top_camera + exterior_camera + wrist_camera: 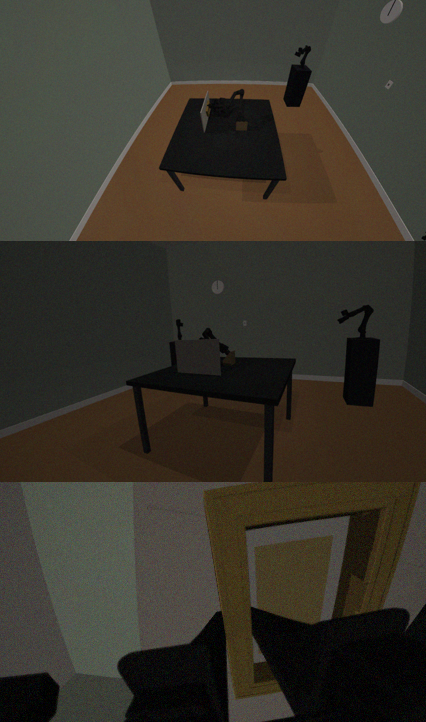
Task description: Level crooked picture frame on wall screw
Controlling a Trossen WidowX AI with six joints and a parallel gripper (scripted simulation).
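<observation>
Now: gripper tip 10 mm to the left of the picture frame and 50 mm above it. Round my gripper tip: wall panel: 10 mm ahead, 10 mm to the left, 70 mm below.
</observation>
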